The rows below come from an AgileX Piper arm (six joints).
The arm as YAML. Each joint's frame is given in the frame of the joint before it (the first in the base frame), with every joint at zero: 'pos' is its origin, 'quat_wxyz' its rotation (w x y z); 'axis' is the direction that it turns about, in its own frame. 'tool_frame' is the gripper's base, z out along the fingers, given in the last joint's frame.
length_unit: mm
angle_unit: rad
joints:
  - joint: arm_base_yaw
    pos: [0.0, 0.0, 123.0]
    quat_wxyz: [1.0, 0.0, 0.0, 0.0]
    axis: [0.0, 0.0, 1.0]
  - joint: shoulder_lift
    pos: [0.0, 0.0, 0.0]
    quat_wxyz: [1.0, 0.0, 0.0, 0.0]
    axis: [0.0, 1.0, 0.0]
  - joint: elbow
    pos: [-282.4, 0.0, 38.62]
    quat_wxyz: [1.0, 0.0, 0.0, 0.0]
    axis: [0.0, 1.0, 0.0]
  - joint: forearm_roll
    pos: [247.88, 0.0, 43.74]
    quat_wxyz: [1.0, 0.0, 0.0, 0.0]
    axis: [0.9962, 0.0, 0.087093]
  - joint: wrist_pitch
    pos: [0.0, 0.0, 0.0]
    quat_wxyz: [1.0, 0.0, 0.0, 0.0]
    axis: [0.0, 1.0, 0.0]
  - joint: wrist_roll
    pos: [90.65, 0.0, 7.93]
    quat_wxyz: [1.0, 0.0, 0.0, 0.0]
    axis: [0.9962, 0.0, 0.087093]
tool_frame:
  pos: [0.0, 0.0, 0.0]
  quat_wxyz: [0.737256, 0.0, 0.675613, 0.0]
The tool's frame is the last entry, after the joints.
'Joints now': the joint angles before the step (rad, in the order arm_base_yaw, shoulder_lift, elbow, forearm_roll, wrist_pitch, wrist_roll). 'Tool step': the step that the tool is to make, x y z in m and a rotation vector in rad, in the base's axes. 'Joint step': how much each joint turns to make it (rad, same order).
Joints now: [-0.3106, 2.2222, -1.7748, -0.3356, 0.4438, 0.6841]
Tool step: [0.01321, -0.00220, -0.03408, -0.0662, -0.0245, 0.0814]
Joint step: [0.0000, 0.0837, 0.0000, -0.0751, -0.1378, -0.0086]
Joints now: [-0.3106, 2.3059, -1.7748, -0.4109, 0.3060, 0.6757]
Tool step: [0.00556, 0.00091, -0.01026, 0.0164, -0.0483, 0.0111]
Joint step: [0.0000, 0.0281, 0.0001, 0.0000, -0.0727, 0.0232]
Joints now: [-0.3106, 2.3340, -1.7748, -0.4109, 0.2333, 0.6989]
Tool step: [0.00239, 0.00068, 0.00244, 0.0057, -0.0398, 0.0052]
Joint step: [0.0000, 0.0000, 0.0000, 0.0000, -0.0382, 0.0136]
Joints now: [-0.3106, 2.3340, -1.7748, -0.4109, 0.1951, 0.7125]
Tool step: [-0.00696, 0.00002, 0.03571, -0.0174, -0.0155, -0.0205]
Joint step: [0.0000, -0.0754, 0.0001, -0.0002, 0.0601, -0.0020]
